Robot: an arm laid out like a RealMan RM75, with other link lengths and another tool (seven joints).
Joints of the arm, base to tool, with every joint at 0 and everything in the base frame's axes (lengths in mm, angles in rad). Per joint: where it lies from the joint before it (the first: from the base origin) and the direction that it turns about. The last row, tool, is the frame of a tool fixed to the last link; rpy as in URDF.
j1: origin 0 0 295.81 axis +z
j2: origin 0 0 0 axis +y
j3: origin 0 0 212.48 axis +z
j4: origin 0 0 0 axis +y
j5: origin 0 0 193.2 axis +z
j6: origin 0 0 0 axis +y
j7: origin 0 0 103.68 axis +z
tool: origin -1 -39 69 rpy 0 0.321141 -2.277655
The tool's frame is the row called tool.
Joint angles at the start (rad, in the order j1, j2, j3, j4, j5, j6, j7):
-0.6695 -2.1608 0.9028 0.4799 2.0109 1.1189 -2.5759
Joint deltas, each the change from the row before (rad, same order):
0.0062 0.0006 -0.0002 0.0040 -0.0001 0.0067 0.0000
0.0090 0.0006 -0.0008 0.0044 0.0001 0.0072 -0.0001
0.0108 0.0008 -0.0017 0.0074 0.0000 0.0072 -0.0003
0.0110 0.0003 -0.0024 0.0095 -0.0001 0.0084 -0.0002
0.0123 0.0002 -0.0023 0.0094 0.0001 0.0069 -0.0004
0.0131 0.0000 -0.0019 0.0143 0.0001 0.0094 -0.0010
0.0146 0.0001 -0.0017 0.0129 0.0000 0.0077 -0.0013
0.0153 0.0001 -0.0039 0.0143 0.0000 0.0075 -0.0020
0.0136 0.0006 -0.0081 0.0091 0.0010 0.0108 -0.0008
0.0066 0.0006 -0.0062 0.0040 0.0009 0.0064 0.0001
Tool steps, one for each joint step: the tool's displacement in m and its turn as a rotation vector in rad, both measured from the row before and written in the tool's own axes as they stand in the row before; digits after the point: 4 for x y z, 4 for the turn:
0.0016 0.0000 -0.0008 0.0028 -0.0004 -0.0015
0.0026 0.0002 -0.0010 0.0027 -0.0005 -0.0043
0.0025 0.0007 -0.0016 0.0005 -0.0024 -0.0048
0.0021 0.0006 -0.0018 0.0006 -0.0037 -0.0037
0.0027 0.0009 -0.0019 -0.0008 -0.0034 -0.0055
0.0019 0.0009 -0.0025 -0.0012 -0.0047 -0.0026
0.0029 0.0011 -0.0024 -0.0021 -0.0040 -0.0057
0.0027 0.0015 -0.0029 -0.0035 -0.0061 -0.0074
0.0033 0.0009 -0.0025 0.0009 -0.0058 -0.0093
0.0016 0.0006 -0.0015 0.0007 -0.0038 -0.0052

